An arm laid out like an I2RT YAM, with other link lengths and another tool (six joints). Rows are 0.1 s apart.
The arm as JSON. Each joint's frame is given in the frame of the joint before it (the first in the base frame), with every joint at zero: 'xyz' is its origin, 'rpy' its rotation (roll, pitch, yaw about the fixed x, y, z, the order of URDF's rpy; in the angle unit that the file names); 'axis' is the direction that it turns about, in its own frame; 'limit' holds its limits. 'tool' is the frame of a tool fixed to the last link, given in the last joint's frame.
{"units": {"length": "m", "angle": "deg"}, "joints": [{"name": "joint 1", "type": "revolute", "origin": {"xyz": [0.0, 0.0, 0.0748], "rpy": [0.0, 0.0, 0.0]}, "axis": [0.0, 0.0, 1.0], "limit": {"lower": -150.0, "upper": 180.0}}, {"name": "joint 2", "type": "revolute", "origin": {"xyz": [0.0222, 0.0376, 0.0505], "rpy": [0.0, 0.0, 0.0]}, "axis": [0.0, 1.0, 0.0], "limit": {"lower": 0.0, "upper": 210.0}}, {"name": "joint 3", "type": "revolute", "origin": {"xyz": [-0.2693, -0.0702, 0.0], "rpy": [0.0, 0.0, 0.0]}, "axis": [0.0, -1.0, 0.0], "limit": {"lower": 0.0, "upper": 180.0}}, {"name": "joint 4", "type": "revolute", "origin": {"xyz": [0.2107, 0.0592, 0.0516], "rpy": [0.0, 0.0, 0.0]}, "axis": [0.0, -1.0, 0.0], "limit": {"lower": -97.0, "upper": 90.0}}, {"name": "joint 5", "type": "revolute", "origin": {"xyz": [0.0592, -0.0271, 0.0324], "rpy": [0.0, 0.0, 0.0]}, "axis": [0.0, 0.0, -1.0], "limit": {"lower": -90.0, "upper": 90.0}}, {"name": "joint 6", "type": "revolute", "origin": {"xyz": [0.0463, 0.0, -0.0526], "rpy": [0.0, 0.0, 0.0]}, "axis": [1.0, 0.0, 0.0], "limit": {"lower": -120.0, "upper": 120.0}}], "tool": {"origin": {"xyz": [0.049, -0.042, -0.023], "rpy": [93.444, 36.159, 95.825]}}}
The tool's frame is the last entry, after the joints.
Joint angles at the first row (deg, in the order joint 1, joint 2, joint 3, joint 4, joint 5, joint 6):
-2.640, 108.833, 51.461, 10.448, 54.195, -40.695
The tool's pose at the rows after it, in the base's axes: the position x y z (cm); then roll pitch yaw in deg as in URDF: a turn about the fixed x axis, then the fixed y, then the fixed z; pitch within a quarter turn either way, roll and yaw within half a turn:
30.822 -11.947 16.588 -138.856 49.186 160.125
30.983 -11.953 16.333 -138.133 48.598 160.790
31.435 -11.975 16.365 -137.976 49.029 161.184
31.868 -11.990 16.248 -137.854 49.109 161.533
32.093 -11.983 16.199 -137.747 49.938 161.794
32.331 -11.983 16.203 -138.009 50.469 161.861
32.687 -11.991 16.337 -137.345 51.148 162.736
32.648 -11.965 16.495 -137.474 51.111 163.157
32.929 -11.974 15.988 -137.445 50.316 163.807
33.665 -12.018 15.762 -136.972 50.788 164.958
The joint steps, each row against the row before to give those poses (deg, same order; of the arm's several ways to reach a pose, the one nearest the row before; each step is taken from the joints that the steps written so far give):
-0.003, 0.559, 0.325, 0.144, -0.055, -0.419
0.001, 0.734, 0.175, 0.248, 0.127, -0.480
-0.017, 0.617, 0.762, 0.745, -0.039, -0.623
-0.006, 0.823, 0.763, 0.473, -0.110, -0.442
0.025, 0.413, -0.018, 1.646, 0.098, -0.537
0.001, 0.261, 0.237, 0.819, -0.204, -0.295
-0.004, 0.347, 0.324, 1.499, 0.134, -1.147
0.006, -0.529, -0.305, 0.148, -0.441, -0.481
-0.044, 1.025, 0.127, 0.558, -0.612, -0.543
-0.076, 1.369, 0.843, 2.071, -0.378, -1.445

